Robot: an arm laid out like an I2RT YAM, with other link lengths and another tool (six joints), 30 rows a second.
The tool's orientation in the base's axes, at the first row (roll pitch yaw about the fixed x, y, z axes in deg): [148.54 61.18 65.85]
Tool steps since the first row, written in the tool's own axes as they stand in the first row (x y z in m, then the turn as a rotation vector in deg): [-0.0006 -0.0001 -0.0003 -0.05 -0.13 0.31]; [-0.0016 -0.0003 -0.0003 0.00 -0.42 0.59]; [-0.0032 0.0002 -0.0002 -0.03 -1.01 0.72]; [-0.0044 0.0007 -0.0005 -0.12 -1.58 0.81]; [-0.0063 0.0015 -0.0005 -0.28 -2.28 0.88]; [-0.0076 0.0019 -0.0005 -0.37 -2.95 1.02]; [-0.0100 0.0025 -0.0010 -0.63 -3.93 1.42]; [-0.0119 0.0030 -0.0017 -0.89 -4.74 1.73]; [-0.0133 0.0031 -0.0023 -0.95 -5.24 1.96]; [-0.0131 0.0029 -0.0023 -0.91 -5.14 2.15]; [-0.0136 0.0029 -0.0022 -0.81 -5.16 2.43]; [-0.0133 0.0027 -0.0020 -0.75 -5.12 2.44]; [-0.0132 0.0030 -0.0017 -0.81 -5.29 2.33]
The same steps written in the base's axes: [-0.0003 0.0000 0.0006 -0.08 -0.31 -0.12]; [-0.0007 -0.0005 0.0014 -0.30 -0.56 -0.35]; [-0.0005 -0.0012 0.0029 -0.86 -0.73 -0.52]; [-0.0003 -0.0014 0.0042 -1.41 -0.89 -0.63]; [0.0001 -0.0022 0.0061 -2.11 -1.07 -0.69]; [0.0003 -0.0028 0.0073 -2.75 -1.28 -0.84]; [0.0003 -0.0033 0.0098 -3.68 -1.82 -1.02]; [0.0003 -0.0035 0.0119 -4.46 -2.26 -1.12]; [0.0000 -0.0036 0.0134 -4.91 -2.53 -1.29]; [-0.0002 -0.0035 0.0132 -4.78 -2.68 -1.38]; [-0.0003 -0.0038 0.0135 -4.73 -2.88 -1.59]; [-0.0004 -0.0039 0.0132 -4.67 -2.86 -1.63]; [0.0000 -0.0041 0.0130 -4.87 -2.80 -1.58]
